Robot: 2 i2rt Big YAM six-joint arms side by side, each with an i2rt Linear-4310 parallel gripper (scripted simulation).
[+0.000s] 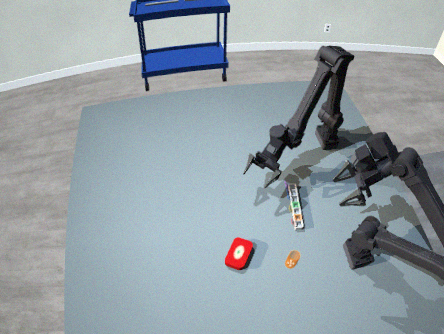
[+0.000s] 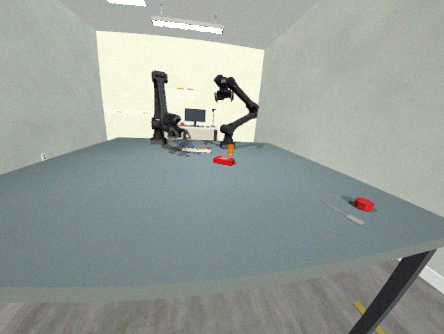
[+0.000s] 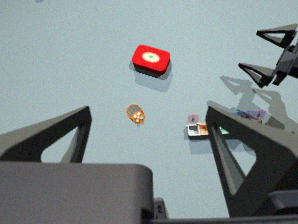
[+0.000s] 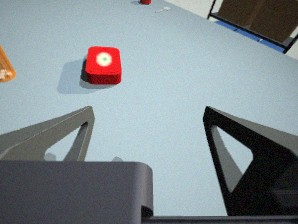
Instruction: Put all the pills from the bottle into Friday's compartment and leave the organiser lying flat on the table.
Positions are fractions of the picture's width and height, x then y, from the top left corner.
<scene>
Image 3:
left gripper: 0.50, 0.50
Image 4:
right gripper: 0.50, 0.50
</scene>
